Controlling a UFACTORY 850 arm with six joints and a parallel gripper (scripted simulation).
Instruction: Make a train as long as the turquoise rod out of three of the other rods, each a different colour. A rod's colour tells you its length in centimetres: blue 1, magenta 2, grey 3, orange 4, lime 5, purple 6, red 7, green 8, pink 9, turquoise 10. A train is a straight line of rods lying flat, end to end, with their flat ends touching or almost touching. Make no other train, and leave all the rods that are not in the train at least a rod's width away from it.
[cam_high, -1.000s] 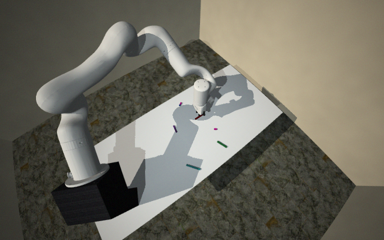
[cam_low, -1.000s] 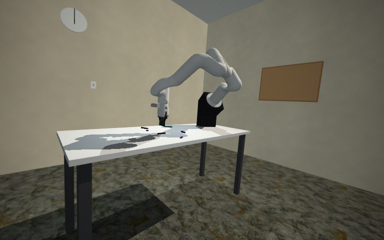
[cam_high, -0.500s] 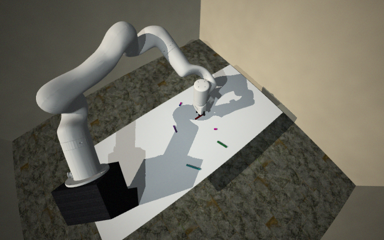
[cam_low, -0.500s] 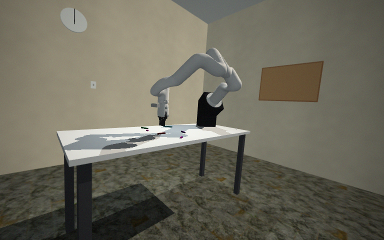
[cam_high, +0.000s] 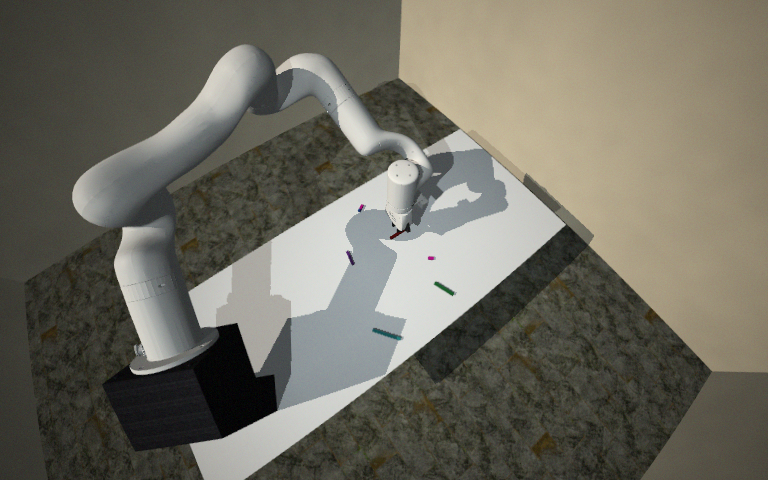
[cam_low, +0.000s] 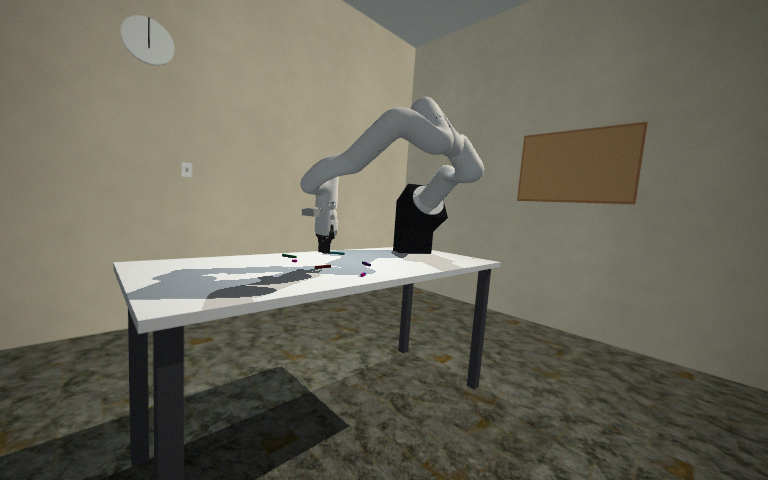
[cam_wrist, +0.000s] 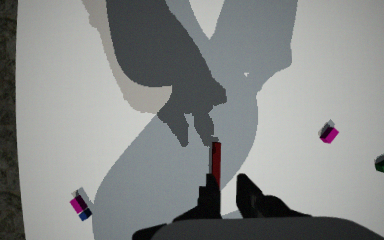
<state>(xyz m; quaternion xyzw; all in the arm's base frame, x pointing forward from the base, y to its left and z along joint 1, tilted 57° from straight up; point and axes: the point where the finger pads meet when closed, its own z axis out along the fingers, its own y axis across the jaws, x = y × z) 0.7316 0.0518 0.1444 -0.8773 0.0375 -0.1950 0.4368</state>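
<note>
Right now the red rod is 8 cm below my hand. From my hand the other things lie so: blue rod (9 cm behind, 17 cm to the left, 8 cm below); green rod (4 cm ahead, 27 cm to the right, 8 cm below); purple rod (21 cm behind, 8 cm below).
</note>
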